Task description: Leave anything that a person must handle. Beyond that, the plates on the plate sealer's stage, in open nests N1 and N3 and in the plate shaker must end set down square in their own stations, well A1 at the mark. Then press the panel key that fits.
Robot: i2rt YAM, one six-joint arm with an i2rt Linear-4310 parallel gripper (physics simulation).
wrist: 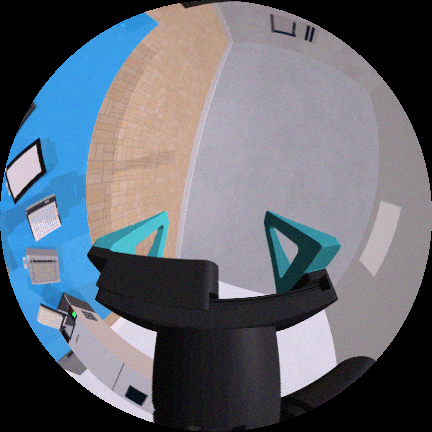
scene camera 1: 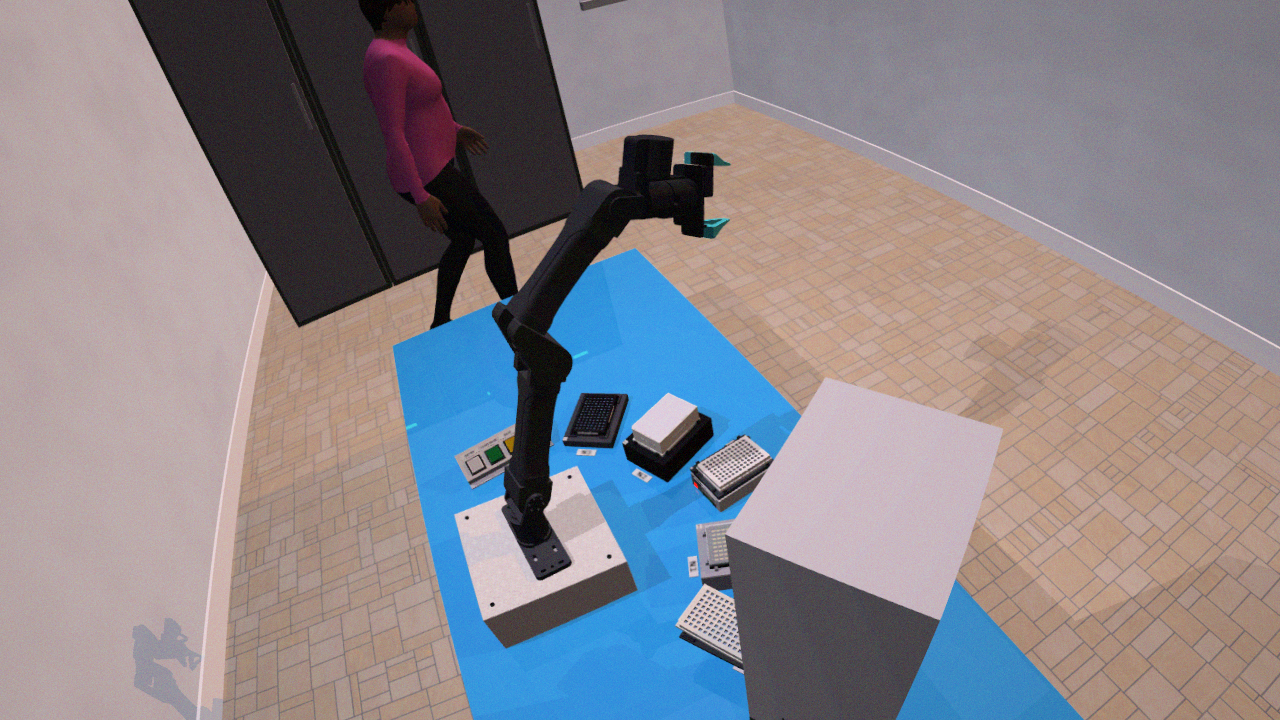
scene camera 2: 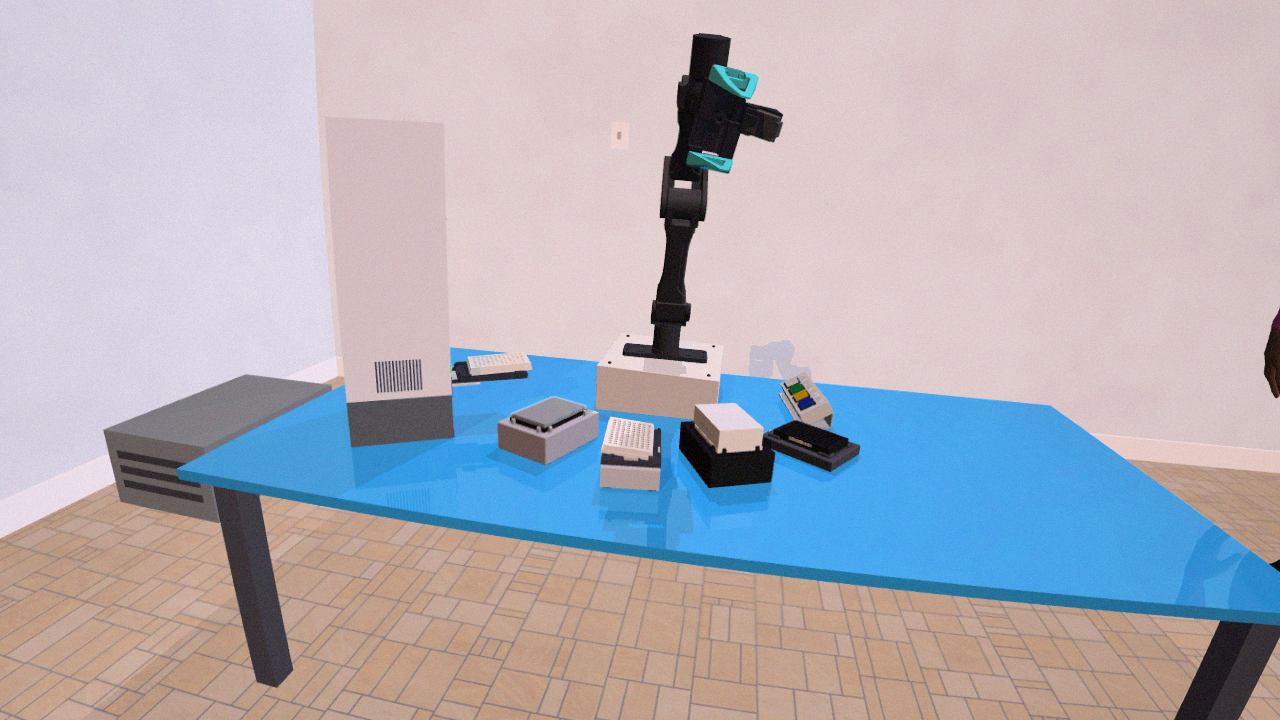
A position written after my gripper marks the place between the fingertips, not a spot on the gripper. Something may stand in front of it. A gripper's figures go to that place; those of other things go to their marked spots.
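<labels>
My gripper [scene camera 1: 727,192] is 111 cm from the lens. I see a plate sealer [scene camera 1: 842,560] at 53 cm from the lens, and a button panel [scene camera 1: 486,460] that is 147 cm from the lens. The marked spots on the plate sealer and the button panel are 107 cm apart.
</labels>
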